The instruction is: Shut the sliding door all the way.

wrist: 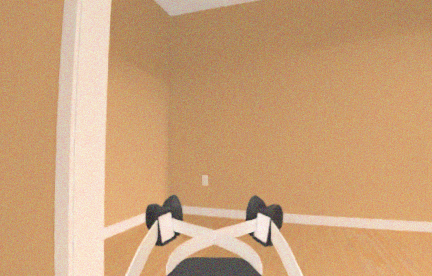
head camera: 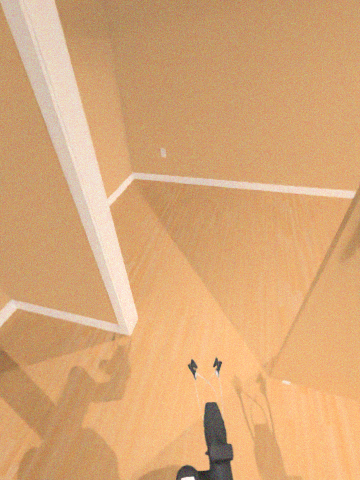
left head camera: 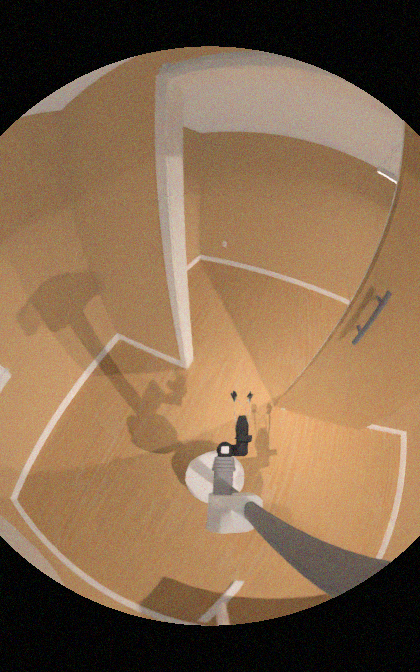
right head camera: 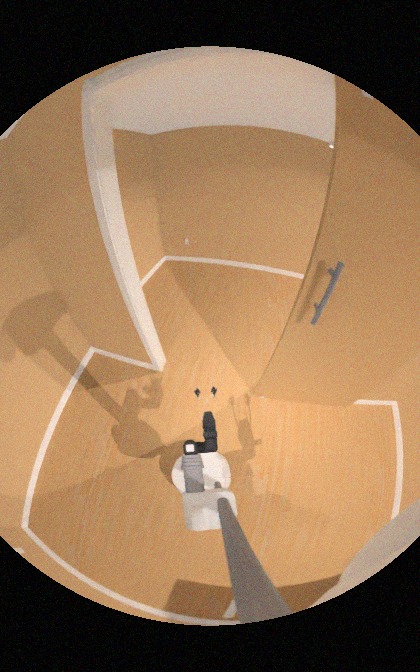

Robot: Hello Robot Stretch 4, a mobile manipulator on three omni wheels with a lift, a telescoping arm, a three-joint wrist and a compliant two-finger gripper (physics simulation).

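Places are measured from the robot's base along level axes (x back, y down, z right), in metres.
Where they show: gripper, fingertip midpoint: [wrist: 214, 211] [head camera: 204, 358] [left head camera: 241, 390] [right head camera: 204, 386].
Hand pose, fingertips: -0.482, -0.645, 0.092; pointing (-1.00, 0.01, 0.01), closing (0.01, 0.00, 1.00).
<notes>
Each offset is from my fingertips to the top centre of the thing, as dx, dy, dz. "spot": to the spot under its first point.
The sliding door [head camera: 325, 320] [left head camera: 370, 380] [right head camera: 350, 350] is a tan panel at the right of the doorway, which stands wide open. A grey bar handle @(spot: -0.049, -0.537, +0.482) [left head camera: 372, 318] [right head camera: 328, 294] is mounted upright on its face. The white door post [head camera: 82, 175] [left head camera: 174, 240] [right head camera: 117, 220] [wrist: 90, 140] stands at the left of the opening. My gripper [head camera: 205, 367] [left head camera: 242, 396] [right head camera: 205, 391] [wrist: 214, 211] is open and empty, pointing toward the opening between the post and the door's near edge, apart from both. The door and handle do not show in the wrist view.
The back wall [head camera: 240, 100] [wrist: 300, 125] beyond the opening has a white baseboard [head camera: 240, 185] [wrist: 350, 223] and a small white plate [head camera: 163, 152] [wrist: 205, 180]. A small white piece @(spot: -0.106, +0.653, +0.509) [head camera: 286, 382] is on the floor by the door's lower near corner. Walls with baseboards lie left and right.
</notes>
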